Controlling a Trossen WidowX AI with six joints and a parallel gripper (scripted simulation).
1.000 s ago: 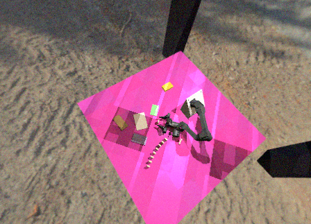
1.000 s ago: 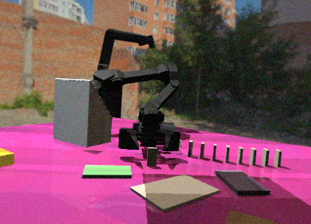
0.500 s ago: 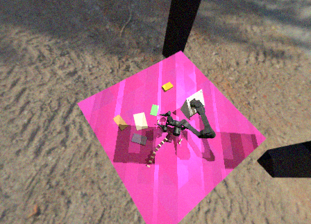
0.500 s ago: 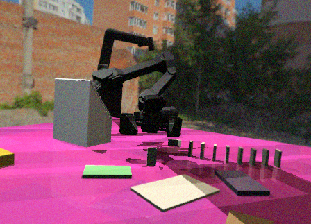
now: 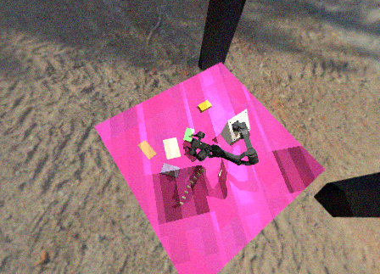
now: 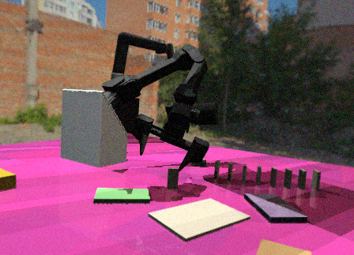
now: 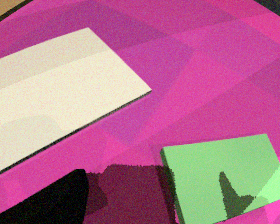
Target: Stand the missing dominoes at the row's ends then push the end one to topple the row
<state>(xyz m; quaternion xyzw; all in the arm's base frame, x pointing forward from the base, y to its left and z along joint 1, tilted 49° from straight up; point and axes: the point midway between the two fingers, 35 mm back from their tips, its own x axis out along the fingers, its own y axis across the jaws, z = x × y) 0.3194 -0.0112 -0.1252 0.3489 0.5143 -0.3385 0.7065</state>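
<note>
Right now the green domino is 50 mm behind my gripper tip, 60 mm to the right of it and 70 mm below it. The rest, counted from my gripper tip: yellow domino 320 mm behind, 200 mm to the right, 60 mm below; lilac block 230 mm ahead, 90 mm to the left, 70 mm below; tan block 280 mm ahead, 140 mm to the right, 70 mm below.
</note>
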